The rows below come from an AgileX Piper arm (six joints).
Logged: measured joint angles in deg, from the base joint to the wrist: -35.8, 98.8, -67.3, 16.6, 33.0, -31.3; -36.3, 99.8, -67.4, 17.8, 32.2, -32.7; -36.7, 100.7, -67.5, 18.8, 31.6, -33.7; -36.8, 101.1, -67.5, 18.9, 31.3, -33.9; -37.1, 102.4, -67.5, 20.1, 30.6, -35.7; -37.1, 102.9, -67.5, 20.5, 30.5, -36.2; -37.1, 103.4, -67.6, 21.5, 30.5, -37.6; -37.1, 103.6, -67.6, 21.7, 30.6, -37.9; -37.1, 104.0, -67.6, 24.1, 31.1, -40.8; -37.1, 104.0, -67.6, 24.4, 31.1, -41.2; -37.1, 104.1, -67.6, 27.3, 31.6, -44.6; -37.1, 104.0, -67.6, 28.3, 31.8, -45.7; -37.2, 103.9, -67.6, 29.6, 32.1, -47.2; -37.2, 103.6, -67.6, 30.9, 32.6, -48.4; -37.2, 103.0, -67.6, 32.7, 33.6, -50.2; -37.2, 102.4, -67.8, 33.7, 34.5, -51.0; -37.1, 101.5, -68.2, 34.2, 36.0, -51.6; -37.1, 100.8, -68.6, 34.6, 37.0, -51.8; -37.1, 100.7, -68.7, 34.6, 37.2, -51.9; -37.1, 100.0, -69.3, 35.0, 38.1, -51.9; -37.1, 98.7, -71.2, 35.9, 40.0, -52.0; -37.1, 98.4, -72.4, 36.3, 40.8, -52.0
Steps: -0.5, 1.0, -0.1, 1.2, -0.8, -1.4; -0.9, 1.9, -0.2, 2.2, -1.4, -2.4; -1.0, 2.3, -0.2, 2.3, -1.7, -2.6; -1.3, 3.6, -0.2, 3.5, -2.4, -4.4; -1.3, 4.1, -0.2, 3.9, -2.5, -4.9; -1.3, 4.6, -0.3, 4.9, -2.5, -6.3; -1.3, 4.8, -0.3, 5.1, -2.4, -6.6; -1.3, 5.2, -0.3, 7.5, -1.9, -9.5; -1.3, 5.2, -0.3, 7.8, -1.9, -9.9; -1.3, 5.3, -0.3, 10.7, -1.4, -13.3; -1.3, 5.2, -0.3, 11.7, -1.2, -14.4; -1.4, 5.1, -0.3, 13.0, -0.9, -15.9; -1.4, 4.8, -0.3, 14.3, -0.4, -17.1; -1.4, 4.2, -0.3, 16.1, 0.6, -18.9; -1.4, 3.6, -0.5, 17.1, 1.5, -19.7; -1.3, 2.7, -0.9, 17.6, 3.0, -20.3; -1.3, 2.0, -1.3, 18.0, 4.0, -20.5; -1.3, 1.9, -1.4, 18.0, 4.2, -20.6; -1.3, 1.2, -2.0, 18.4, 5.1, -20.6; -1.3, -0.1, -3.9, 19.3, 7.0, -20.7; -1.3, -0.4, -5.1, 19.7, 7.8, -20.7
